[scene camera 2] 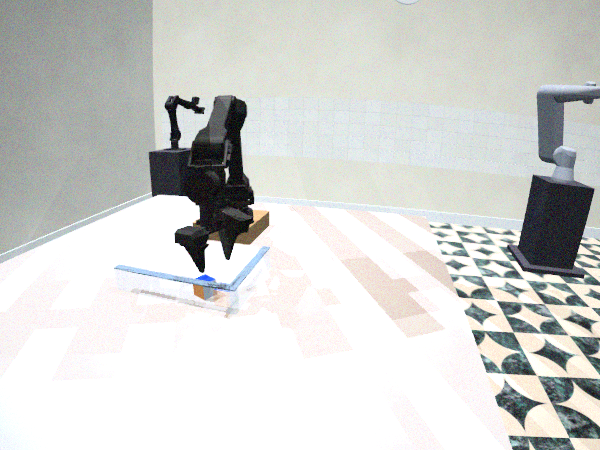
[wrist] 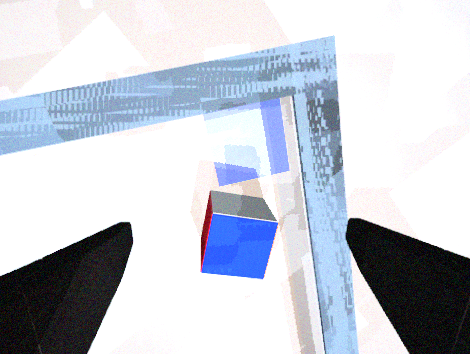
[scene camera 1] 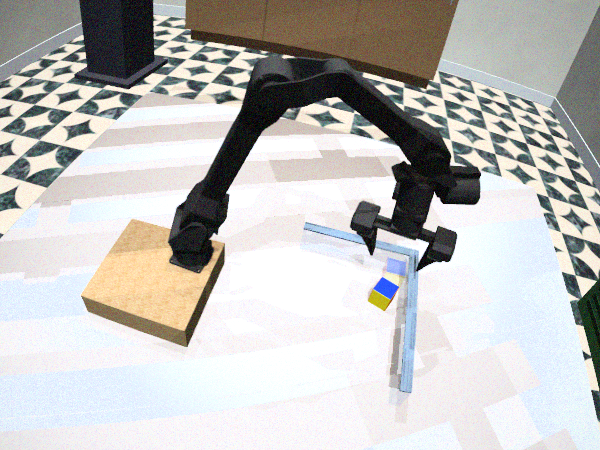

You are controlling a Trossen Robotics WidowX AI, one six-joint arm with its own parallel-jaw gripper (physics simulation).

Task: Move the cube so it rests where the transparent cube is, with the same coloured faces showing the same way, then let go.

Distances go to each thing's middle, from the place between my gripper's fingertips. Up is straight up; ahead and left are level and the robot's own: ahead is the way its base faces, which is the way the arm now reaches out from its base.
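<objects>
My gripper is 60 mm above the transparent cube point(wrist: 247, 142), 10 mm short of it and 30 mm to the right of it. Relative to my gripper, the light blue L-shaped rail point(scene camera 1: 319, 239) is 50 mm below, 60 mm behind and 100 mm to the right of it.
</objects>
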